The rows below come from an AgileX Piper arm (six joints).
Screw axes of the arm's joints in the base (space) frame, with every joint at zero. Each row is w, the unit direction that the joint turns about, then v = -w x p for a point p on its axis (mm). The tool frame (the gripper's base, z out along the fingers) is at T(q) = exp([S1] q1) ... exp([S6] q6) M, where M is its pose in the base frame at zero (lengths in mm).
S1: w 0 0 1 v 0 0 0
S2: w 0 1 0 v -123 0 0
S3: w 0 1 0 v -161.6 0 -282.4
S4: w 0.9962 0 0.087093 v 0 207.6 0
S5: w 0 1 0 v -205.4 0 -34.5
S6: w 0.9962 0 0.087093 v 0 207.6 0
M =
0.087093 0 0.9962 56.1
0 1 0 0
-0.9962 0 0.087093 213.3
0 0 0 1
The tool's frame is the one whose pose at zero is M.
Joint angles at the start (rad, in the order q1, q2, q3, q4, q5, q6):
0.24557 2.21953 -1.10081 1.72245 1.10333 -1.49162
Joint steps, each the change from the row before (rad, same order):
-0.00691 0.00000 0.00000 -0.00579 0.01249 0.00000
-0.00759 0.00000 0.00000 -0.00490 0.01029 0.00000
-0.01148 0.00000 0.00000 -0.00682 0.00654 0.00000
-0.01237 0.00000 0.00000 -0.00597 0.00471 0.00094
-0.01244 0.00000 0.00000 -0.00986 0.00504 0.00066
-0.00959 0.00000 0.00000 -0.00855 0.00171 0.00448
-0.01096 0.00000 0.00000 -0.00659 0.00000 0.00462
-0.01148 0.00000 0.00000 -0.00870 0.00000 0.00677
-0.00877 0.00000 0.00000 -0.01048 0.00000 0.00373
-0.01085 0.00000 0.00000 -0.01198 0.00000 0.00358
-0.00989 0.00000 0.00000 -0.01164 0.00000 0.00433
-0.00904 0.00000 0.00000 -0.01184 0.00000 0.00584
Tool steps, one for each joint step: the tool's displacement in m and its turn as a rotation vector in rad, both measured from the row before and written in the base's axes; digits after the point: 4 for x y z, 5 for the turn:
0.0002 -0.0021 0.0007 0.00785 0.00003 0.00440
0.0005 -0.0024 0.0005 0.00639 0.00002 0.00184
0.0011 -0.0039 0.0002 0.00221 -0.00041 -0.00230
0.0013 -0.0042 0.0001 0.00116 0.00049 -0.00513
0.0010 -0.0043 0.0000 -0.00055 -0.00014 -0.00161
0.0008 -0.0034 -0.0002 -0.00228 0.00349 -0.00274
0.0012 -0.0039 -0.0003 -0.00273 0.00375 -0.00672
0.0010 -0.0041 -0.0004 -0.00350 0.00563 -0.00611
0.0005 -0.0032 -0.0004 -0.00481 0.00266 -0.00095
0.0006 -0.0039 -0.0005 -0.00560 0.00245 -0.00171
0.0005 -0.0036 -0.0005 -0.00533 0.00323 -0.00131
0.0003 -0.0033 -0.0005 -0.00523 0.00468 -0.00081

